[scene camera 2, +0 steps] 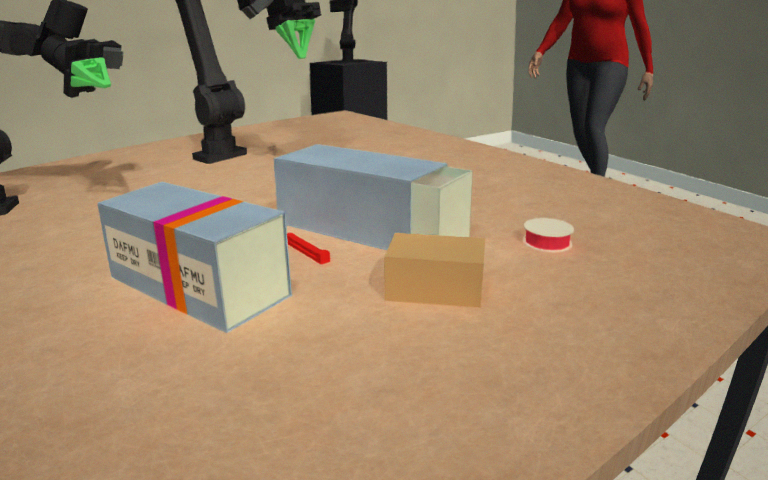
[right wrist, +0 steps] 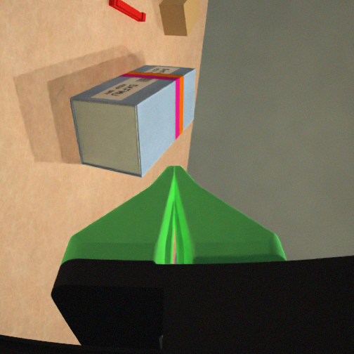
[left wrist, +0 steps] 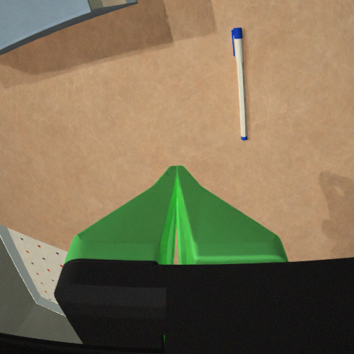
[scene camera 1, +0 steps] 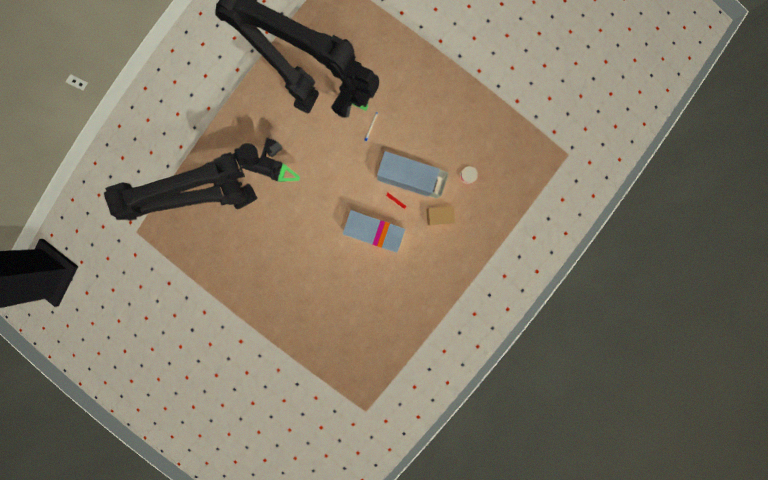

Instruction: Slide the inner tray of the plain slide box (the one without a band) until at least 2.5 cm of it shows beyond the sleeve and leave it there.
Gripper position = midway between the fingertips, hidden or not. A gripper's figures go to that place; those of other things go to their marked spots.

Labels:
My right gripper (scene camera 2: 107, 85) is 108 cm from the lens. A tan block (scene camera 2: 430, 269): 71 cm from the lens. A red-and-white round tin (scene camera 2: 544, 234) is 90 cm from the lens. The marked spots on the tan block and the red-and-white round tin are 25 cm apart.

